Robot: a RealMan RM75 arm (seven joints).
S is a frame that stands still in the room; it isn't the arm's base.
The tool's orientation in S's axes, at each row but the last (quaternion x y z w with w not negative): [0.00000 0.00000 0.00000 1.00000]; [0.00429 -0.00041 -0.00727 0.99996]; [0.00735 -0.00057 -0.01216 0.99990]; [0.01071 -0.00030 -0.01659 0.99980]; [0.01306 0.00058 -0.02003 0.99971]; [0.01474 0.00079 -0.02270 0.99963]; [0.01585 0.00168 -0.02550 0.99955]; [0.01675 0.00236 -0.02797 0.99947]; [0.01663 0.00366 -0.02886 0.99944]
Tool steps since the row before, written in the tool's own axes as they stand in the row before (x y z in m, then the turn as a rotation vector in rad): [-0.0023 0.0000 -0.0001 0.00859 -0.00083 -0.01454]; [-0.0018 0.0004 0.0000 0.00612 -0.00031 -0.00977]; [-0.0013 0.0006 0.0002 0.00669 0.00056 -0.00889]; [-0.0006 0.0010 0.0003 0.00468 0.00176 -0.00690]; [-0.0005 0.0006 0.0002 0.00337 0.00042 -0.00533]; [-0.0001 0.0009 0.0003 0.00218 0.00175 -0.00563]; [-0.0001 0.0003 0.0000 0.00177 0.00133 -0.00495]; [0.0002 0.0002 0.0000 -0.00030 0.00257 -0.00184]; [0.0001 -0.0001 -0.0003 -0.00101 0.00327 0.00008]
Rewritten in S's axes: [-0.0023 0.0000 -0.0001 0.00859 -0.00083 -0.01454]; [-0.0018 0.0004 0.0000 0.00612 -0.00032 -0.00977]; [-0.0013 0.0006 0.0002 0.00671 0.00053 -0.00887]; [-0.0006 0.0010 0.0003 0.00474 0.00175 -0.00686]; [-0.0005 0.0006 0.0002 0.00338 0.00042 -0.00532]; [-0.0001 0.0009 0.0003 0.00225 0.00181 -0.00558]; [-0.0001 0.0003 0.0000 0.00182 0.00139 -0.00491]; [0.0002 0.0002 0.0000 -0.00016 0.00264 -0.00175]; [0.0001 -0.0001 -0.0003 -0.00082 0.00332 0.00020]
